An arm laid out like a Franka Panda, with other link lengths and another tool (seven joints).
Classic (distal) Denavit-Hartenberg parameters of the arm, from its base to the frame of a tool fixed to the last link. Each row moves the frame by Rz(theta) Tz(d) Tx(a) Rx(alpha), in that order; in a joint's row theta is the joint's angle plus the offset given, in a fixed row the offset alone. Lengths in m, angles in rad.
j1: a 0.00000  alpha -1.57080  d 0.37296  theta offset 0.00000
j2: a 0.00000  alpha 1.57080  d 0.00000  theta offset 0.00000
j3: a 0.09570  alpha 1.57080  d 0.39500  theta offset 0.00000
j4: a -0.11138  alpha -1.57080  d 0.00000  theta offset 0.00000
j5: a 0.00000  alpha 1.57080  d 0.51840  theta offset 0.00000
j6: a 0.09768  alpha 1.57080  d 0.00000  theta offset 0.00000
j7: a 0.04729  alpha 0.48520  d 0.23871  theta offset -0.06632
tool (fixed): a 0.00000  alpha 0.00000  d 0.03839  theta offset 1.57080
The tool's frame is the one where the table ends.
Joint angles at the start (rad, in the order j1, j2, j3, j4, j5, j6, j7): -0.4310 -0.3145 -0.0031 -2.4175 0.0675 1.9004 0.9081
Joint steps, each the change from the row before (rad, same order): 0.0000 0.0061 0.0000 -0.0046 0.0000 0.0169 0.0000; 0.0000 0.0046 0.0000 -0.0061 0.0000 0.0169 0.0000; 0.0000 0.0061 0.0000 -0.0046 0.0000 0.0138 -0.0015; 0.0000 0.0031 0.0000 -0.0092 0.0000 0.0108 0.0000
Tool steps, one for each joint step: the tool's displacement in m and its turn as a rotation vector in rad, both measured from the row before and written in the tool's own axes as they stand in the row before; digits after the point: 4 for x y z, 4 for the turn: -0.0001 -0.0026 0.0046 0.0042 -0.0045 -0.0014; 0.0005 -0.0021 0.0045 0.0042 -0.0045 -0.0014; 0.0008 -0.0019 0.0047 0.0016 -0.0021 -0.0018; 0.0035 -0.0002 0.0053 -0.0003 0.0013 0.0010
